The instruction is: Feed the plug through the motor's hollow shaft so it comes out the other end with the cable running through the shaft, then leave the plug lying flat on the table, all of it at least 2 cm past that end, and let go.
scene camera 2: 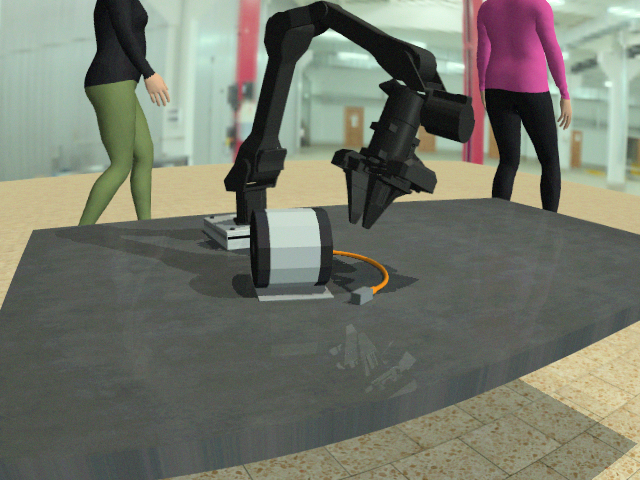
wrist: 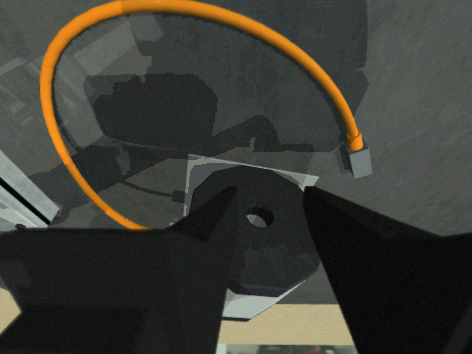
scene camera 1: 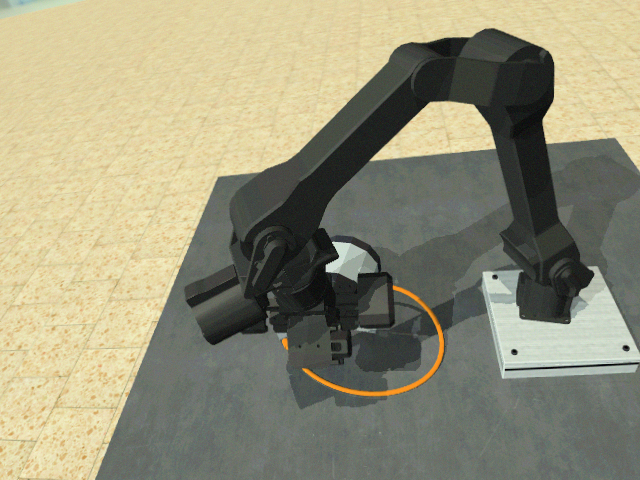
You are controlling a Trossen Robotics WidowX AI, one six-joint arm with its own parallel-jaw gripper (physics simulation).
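Frame: origin at the arm's base, x left, y back, z up, level; centimetres.
Where they show: gripper, fingertip midpoint: (scene camera 2: 358,225) (wrist: 270,195); arm's base at its link origin: (scene camera 1: 543,304).
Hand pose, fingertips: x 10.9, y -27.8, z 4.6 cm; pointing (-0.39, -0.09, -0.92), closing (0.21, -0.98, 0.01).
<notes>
Things, the pixels of their top centre, and the offset from my fingertips. "spot": a spot on its surface instead. Level surfaces: height alone.
- motor at its top centre: (wrist: 240,307) (scene camera 2: 288,209) (scene camera 1: 337,257) dx -9.9, dy -0.6, dz +2.5 cm
- round shaft hole at a spot on its surface: (wrist: 259,217) spot: dx -6.9, dy -1.5, dz -3.4 cm
- grey plug at its top centre: (wrist: 361,164) (scene camera 2: 362,290) dx -2.2, dy -8.8, dz -6.3 cm
- thin pale plate at its top centre: (wrist: 243,198) (scene camera 2: 288,283) dx -9.9, dy -0.9, dz -7.4 cm
- dark table at its surface level: dz -7.6 cm
The motor (scene camera 1: 353,259) (scene camera 2: 293,248) (wrist: 287,240) is a pale drum with dark end faces, lying on its side on the table. In the wrist view the round shaft hole (wrist: 259,217) shows in the near end face. The grey plug (scene camera 2: 361,296) (wrist: 361,162) lies on the table beside this end, outside the shaft. The orange cable (scene camera 1: 442,341) (scene camera 2: 385,273) (wrist: 46,92) curves in a wide loop from the plug; its other end is hidden. My gripper (scene camera 2: 360,224) (wrist: 270,195) is partly open and empty, above the table on the cable side of the motor. The arm hides its fingertips in scene camera 1.
The motor stands on a thin pale plate (scene camera 2: 294,296). The arm's silver base (scene camera 1: 573,341) (scene camera 2: 227,240) is bolted at the other side of the cable loop. The dark table (scene camera 1: 217,439) (scene camera 2: 155,361) ends beyond the motor in the wrist view. Two people stand behind the table.
</notes>
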